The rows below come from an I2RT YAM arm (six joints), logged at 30 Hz.
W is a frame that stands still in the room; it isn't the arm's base.
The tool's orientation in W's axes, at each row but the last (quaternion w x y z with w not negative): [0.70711, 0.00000, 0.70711, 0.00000]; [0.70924, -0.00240, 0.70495, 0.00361]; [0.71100, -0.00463, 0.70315, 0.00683]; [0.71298, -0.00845, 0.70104, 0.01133]
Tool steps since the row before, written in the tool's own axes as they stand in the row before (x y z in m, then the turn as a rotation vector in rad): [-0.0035, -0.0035, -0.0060, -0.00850, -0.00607, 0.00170]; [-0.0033, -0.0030, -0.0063, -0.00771, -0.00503, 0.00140]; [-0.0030, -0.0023, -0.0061, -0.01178, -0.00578, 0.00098]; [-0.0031, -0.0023, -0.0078, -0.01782, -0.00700, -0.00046]
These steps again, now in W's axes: [-0.0060, -0.0035, 0.0035, 0.00170, -0.00607, 0.00850]; [-0.0063, -0.0031, 0.0033, 0.00140, -0.00503, 0.00771]; [-0.0061, -0.0024, 0.0029, 0.00094, -0.00580, 0.01177]; [-0.0078, -0.0025, 0.0030, -0.00056, -0.00709, 0.01778]
